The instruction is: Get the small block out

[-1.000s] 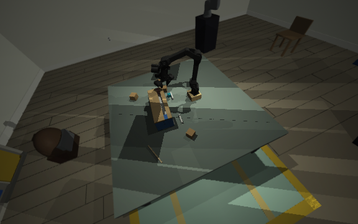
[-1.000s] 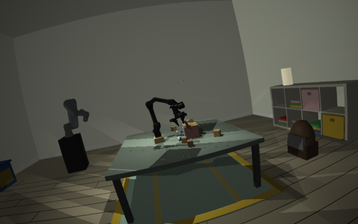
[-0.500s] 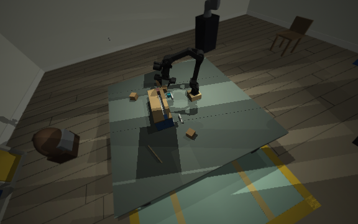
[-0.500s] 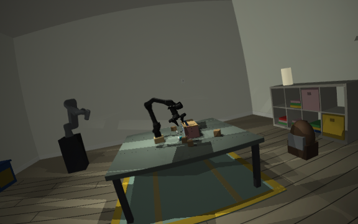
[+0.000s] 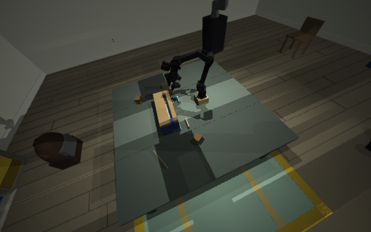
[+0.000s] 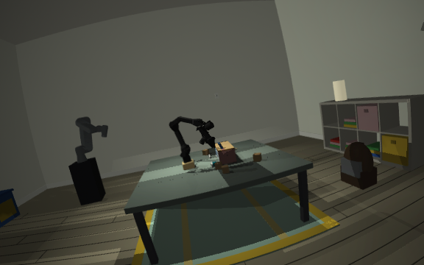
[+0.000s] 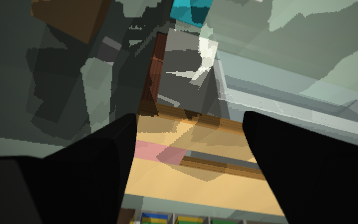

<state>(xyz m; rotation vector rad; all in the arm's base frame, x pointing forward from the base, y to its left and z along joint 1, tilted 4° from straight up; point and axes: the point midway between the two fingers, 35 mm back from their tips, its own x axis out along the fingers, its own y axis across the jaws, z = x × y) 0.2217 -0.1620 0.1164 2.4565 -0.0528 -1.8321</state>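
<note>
My gripper tip is 2 cm past the teal block and 14 cm above it. Also, from my gripper tip: tan box (10 cm ahead, 14 cm to the left, 9 cm below); then thin stick (35 cm ahead, 47 cm to the left, 15 cm below).
</note>
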